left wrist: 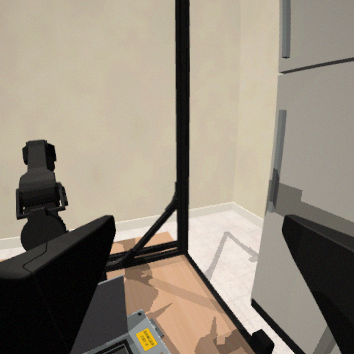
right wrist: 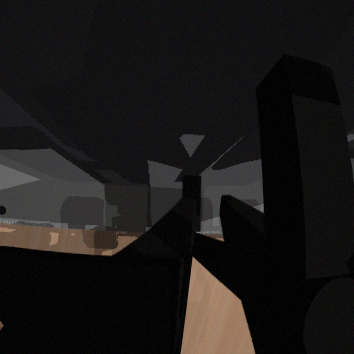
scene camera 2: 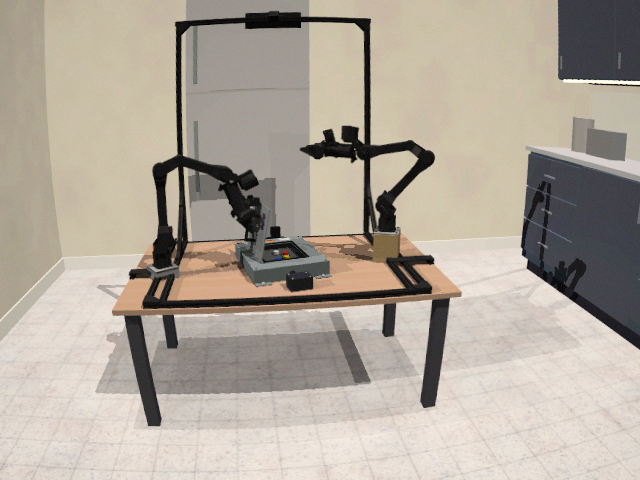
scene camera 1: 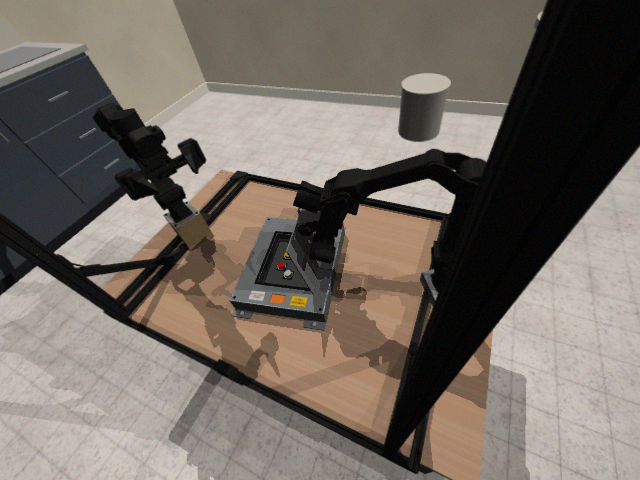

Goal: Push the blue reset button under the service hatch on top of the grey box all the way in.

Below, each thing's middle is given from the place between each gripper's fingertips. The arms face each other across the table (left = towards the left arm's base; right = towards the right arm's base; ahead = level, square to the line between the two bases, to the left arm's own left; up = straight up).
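My right hand is 10 mm past the dark service hatch [right wrist: 223, 102], and 20 mm to the right of it.
My left gripper is 30 cm above the dark service hatch; I also find that gripper 21 cm to the left of the hatch and 13 cm short of it.
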